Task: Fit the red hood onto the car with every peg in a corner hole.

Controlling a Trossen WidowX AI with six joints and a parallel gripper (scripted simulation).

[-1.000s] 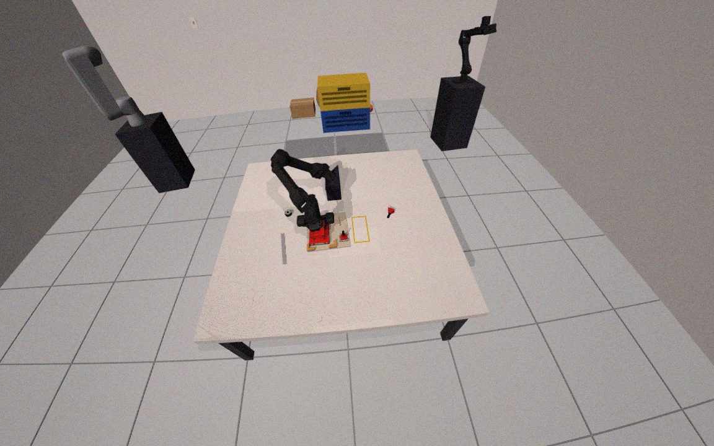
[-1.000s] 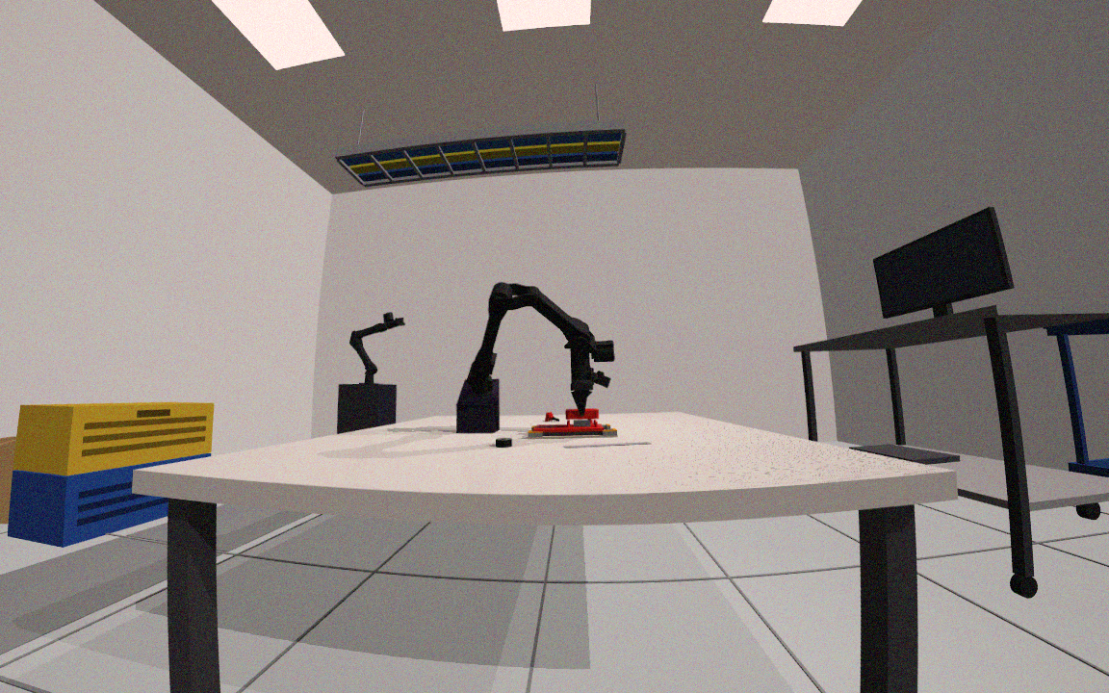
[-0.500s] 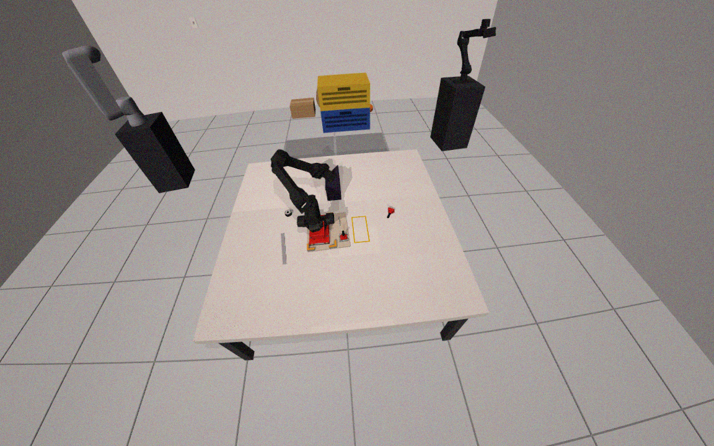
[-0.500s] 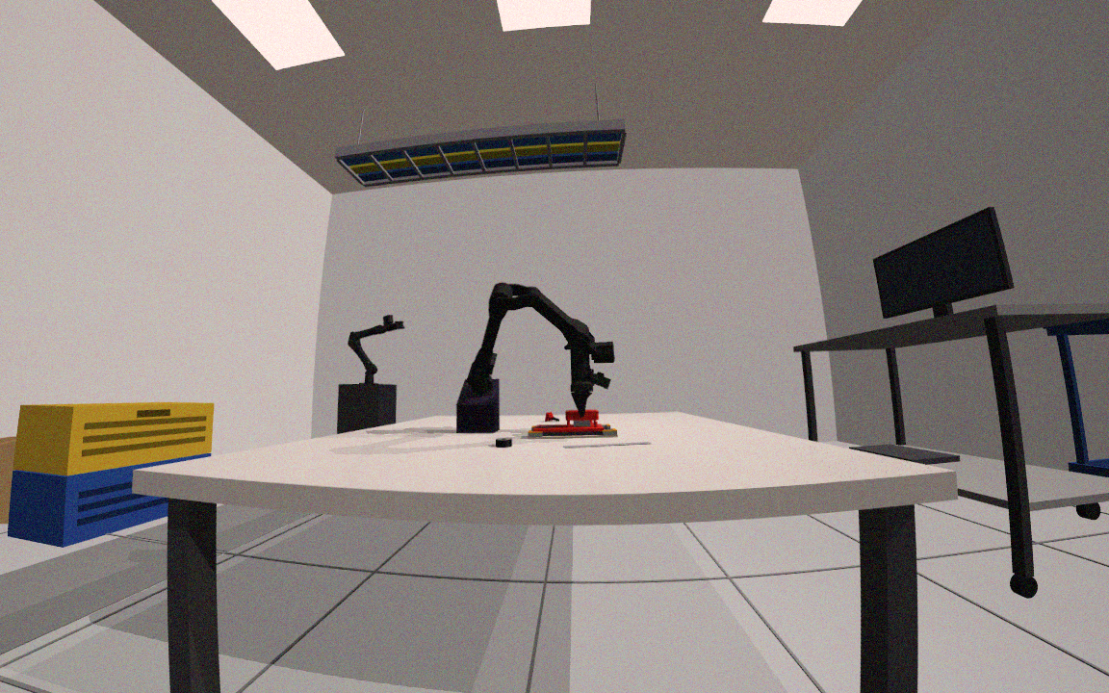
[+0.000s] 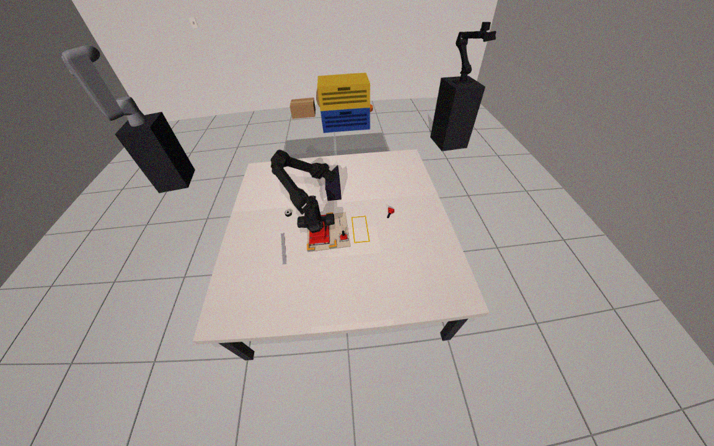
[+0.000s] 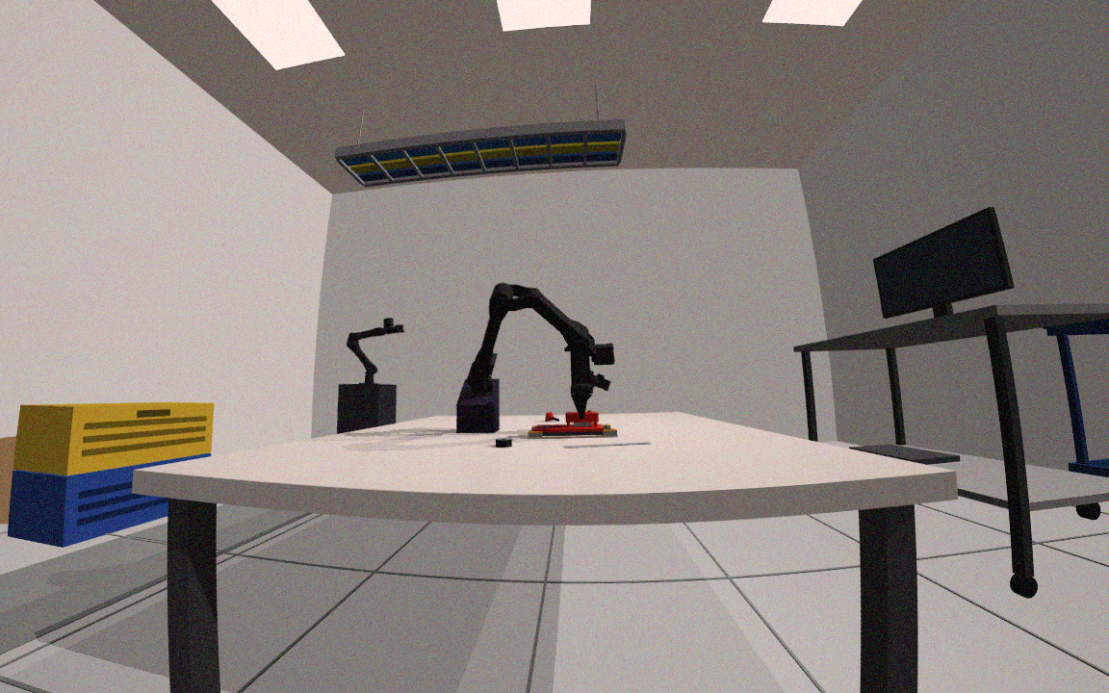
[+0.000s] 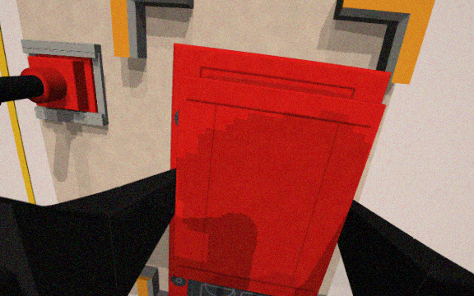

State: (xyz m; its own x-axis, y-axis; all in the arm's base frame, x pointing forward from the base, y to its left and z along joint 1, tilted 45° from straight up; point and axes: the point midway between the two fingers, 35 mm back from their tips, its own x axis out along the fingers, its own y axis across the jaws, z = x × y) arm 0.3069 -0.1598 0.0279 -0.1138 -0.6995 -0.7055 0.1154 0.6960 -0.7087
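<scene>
Right now the grey engine block is 10 mm to the left of my gripper tip and 30 mm below it. Also, from my gripper tip: red hood: 10 mm above; small black wheel: 220 mm behind, 160 mm to the right, 40 mm below.
</scene>
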